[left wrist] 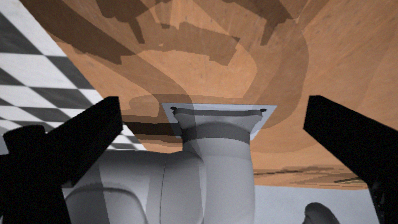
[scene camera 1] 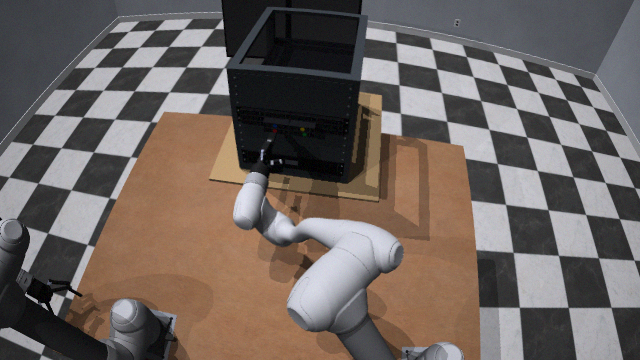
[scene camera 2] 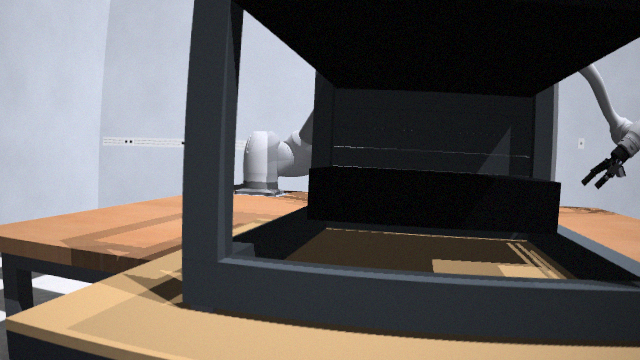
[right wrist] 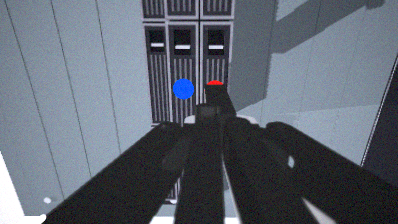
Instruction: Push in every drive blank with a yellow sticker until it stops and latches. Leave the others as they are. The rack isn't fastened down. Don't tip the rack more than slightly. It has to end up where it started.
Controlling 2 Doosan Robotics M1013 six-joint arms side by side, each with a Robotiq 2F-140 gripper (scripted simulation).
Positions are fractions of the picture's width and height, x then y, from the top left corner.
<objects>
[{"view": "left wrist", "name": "my left gripper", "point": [0.53,0.51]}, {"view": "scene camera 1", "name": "dark rack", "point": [0.49,0.25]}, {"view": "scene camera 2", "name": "dark rack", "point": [0.74,0.21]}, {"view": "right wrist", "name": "my right gripper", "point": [0.54,0.45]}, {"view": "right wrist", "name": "dark rack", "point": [0.20,0.44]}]
</objects>
